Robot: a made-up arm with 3 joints. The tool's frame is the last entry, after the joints. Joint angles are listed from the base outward. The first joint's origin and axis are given. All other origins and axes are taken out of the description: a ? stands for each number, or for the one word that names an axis. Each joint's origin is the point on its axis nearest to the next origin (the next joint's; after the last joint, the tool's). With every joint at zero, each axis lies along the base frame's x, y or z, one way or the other. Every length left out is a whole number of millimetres.
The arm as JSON. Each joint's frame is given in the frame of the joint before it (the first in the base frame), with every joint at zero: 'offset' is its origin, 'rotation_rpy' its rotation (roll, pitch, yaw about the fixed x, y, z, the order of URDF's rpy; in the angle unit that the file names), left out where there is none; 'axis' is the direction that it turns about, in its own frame. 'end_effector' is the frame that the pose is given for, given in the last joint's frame.
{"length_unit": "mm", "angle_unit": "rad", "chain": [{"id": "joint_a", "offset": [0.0, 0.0, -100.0], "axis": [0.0, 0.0, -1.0]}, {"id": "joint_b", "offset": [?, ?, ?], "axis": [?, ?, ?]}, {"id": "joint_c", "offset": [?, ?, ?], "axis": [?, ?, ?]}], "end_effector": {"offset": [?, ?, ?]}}
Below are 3 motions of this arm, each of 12 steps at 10 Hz.
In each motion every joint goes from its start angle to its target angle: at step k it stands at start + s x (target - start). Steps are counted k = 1, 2, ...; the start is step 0. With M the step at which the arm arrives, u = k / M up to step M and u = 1 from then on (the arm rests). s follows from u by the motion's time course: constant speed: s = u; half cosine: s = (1 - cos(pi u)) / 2; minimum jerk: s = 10 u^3 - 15 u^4 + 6 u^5.
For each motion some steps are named. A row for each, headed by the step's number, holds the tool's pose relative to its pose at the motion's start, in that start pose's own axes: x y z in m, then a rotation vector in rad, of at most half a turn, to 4 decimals.
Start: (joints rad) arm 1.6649 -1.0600 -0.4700
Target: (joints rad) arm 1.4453 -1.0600 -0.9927
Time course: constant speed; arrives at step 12
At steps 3, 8, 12:
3: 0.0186 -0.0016 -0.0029 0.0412 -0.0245 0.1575
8: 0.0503 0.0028 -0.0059 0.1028 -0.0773 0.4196
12: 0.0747 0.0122 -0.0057 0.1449 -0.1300 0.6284

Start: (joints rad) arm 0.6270 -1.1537 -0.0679
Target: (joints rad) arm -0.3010 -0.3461 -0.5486
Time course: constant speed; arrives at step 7
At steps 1, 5, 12:
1: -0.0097 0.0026 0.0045 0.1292 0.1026 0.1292
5: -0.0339 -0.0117 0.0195 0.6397 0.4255 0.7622
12: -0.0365 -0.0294 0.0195 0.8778 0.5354 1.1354

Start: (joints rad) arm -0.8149 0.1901 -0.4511
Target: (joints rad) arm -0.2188 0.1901 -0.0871
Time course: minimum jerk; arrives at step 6
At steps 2, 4, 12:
2: -0.0040 0.0287 -0.0013 0.0217 -0.0095 -0.1992
4: 0.0099 0.1155 -0.0011 0.0861 -0.0273 -0.7499
12: 0.0250 0.1469 0.0006 0.1112 -0.0307 -0.9490

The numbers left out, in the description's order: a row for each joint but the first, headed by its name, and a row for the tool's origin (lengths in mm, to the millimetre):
joint_b: xyz -96.0 56.0 0.0, axis 0.0 1.0 0.0
joint_c: xyz -78.0 0.0 -194.0, axis 0.0 0.0 -1.0
tool: xyz -35.0 -119.0 0.0

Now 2 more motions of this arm.
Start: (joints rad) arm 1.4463 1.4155 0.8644
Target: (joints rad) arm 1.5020 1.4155 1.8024
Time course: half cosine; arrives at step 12
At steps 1, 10, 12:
1: -0.0021 0.0008 0.0000 0.0006 0.0007 -0.0161
10: -0.0906 0.0809 0.0061 0.0141 0.0511 -0.8830
12: -0.0942 0.0890 0.0069 0.0134 0.0555 -0.9464

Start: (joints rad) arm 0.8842 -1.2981 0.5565
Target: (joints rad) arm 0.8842 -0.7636 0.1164
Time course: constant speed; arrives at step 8
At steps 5, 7, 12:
5: -0.0136 -0.0344 0.0582 -0.1363 0.3061 0.2725
7: -0.0149 -0.0431 0.0807 -0.1675 0.4397 0.3780
12: -0.0149 -0.0464 0.0915 -0.1779 0.5085 0.4295

